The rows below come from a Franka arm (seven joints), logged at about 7 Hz.
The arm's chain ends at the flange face. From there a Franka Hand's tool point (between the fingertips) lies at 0.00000 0.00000 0.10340 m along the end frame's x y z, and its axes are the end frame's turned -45 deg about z.
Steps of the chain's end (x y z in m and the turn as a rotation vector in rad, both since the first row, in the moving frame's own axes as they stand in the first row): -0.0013, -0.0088, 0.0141, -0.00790, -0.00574, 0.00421; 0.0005, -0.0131, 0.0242, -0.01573, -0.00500, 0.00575; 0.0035, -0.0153, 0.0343, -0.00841, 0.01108, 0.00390; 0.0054, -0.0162, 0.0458, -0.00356, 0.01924, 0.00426; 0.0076, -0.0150, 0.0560, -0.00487, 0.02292, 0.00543; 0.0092, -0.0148, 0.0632, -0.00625, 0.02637, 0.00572; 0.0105, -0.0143, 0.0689, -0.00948, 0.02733, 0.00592; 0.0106, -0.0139, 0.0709, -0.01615, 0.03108, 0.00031
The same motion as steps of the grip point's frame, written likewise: 0.0043, -0.0070, 0.0141, -0.00153, -0.00964, 0.00421; 0.0081, -0.0081, 0.0242, -0.00759, -0.01466, 0.00575; 0.0135, -0.0069, 0.0343, -0.01378, 0.00189, 0.00390; 0.0164, -0.0060, 0.0458, -0.01612, 0.01109, 0.00426; 0.0173, -0.0032, 0.0560, -0.01965, 0.01276, 0.00543; 0.0184, -0.0016, 0.0632, -0.02307, 0.01423, 0.00572; 0.0188, 0.0000, 0.0689, -0.02603, 0.01262, 0.00592; 0.0184, 0.0011, 0.0708, -0.03340, 0.01056, 0.00031
